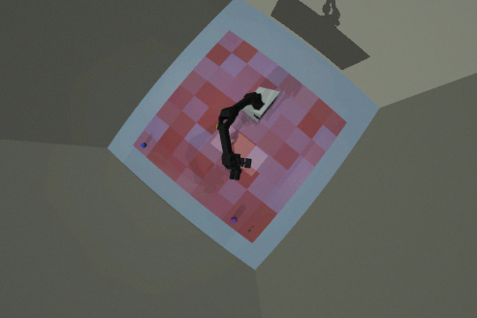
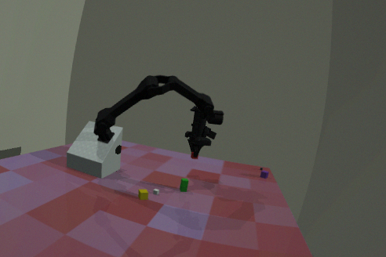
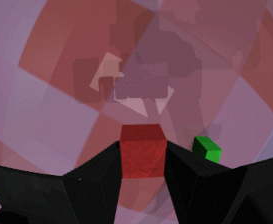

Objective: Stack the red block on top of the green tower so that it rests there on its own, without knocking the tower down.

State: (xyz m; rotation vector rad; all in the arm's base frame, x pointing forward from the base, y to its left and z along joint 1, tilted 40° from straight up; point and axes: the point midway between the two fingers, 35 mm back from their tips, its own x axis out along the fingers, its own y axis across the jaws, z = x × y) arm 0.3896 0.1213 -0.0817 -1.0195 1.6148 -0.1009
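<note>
My gripper tip is 80 mm past the small white cube, 220 mm to the left of it and 110 mm above it. The rest, counted from my gripper tip: red block (right at my gripper tip); then purple cube (370 mm ahead, 300 mm to the left, 110 mm below); then yellow cube (100 mm behind, 290 mm to the right, 110 mm below).
</note>
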